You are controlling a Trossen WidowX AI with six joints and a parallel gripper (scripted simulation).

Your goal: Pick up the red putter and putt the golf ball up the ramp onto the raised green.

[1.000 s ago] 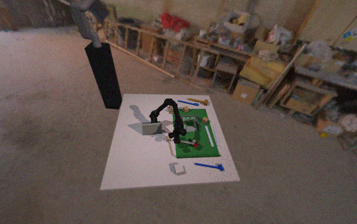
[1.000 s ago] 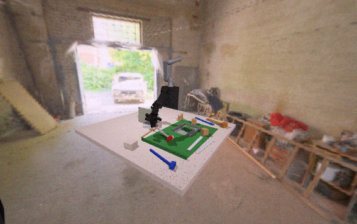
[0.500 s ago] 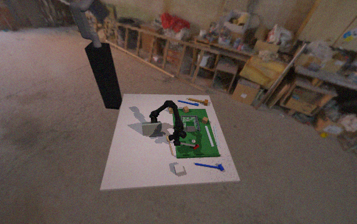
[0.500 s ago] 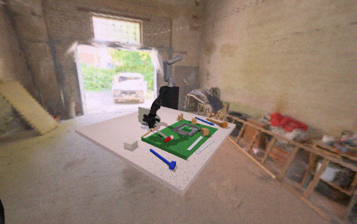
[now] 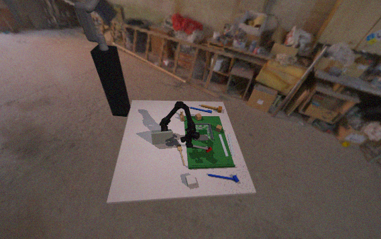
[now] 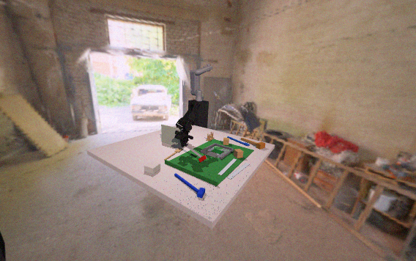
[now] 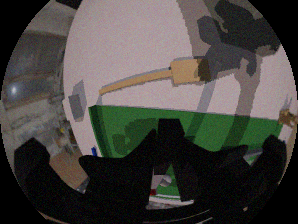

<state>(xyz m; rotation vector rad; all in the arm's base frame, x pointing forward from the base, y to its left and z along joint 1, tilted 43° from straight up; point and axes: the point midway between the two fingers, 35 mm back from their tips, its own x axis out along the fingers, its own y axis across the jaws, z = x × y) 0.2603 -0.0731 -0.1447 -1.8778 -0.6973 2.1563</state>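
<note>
The red putter lies 12 cm ahead of my gripper tip, 2 cm to the left of it and 1 cm below it. From my gripper tip the other things lie so: green mat: 21 cm ahead, 19 cm to the left, 8 cm below; then white golf ball: 20 cm ahead, 5 cm below, 4 cm to the left; then white block: 32 cm to the right, 6 cm below, 4 cm ahead.
</note>
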